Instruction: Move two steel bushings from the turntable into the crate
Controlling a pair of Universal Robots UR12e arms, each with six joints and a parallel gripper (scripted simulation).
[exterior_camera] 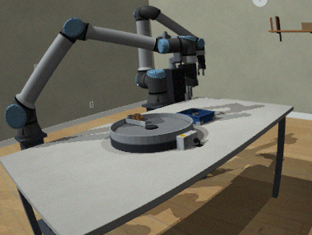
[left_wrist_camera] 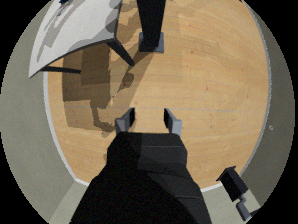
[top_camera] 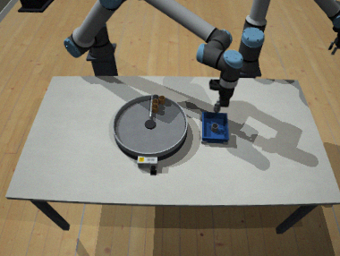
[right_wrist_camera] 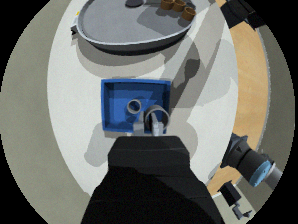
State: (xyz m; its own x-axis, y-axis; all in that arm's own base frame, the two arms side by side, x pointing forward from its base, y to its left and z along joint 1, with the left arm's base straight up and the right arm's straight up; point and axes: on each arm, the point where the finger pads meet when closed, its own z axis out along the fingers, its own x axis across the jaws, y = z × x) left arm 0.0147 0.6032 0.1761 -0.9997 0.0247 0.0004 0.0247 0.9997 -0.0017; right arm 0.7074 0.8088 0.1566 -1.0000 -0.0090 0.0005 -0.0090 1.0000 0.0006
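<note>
My right hand is 3 cm short of the blue crate and 13 cm above it.
</note>
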